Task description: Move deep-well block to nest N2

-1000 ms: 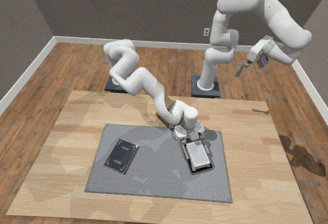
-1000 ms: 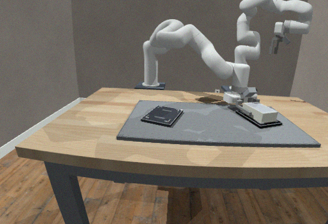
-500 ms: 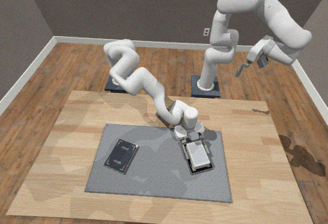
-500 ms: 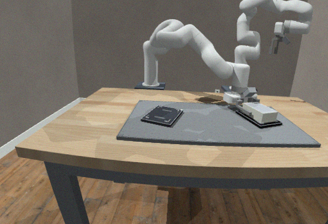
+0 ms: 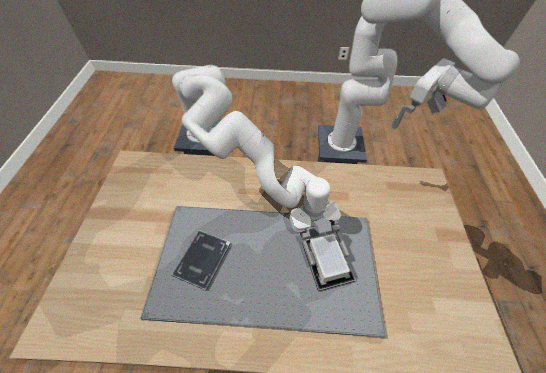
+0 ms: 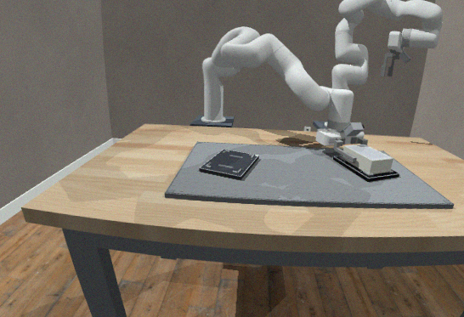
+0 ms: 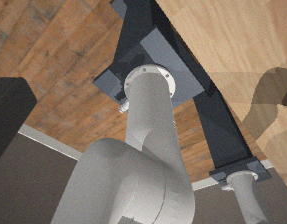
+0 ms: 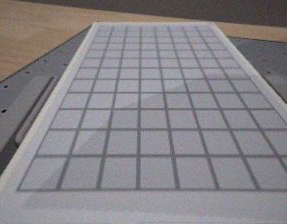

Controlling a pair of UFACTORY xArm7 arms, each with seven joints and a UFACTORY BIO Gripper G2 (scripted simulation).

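Note:
My right gripper is now 1 cm short of the deep-well block. The rest, counted from my right hand: nest N1: 40 cm to the right, 3 cm below, 3 cm ahead; then nest N2: 3 cm below, 1 cm ahead.

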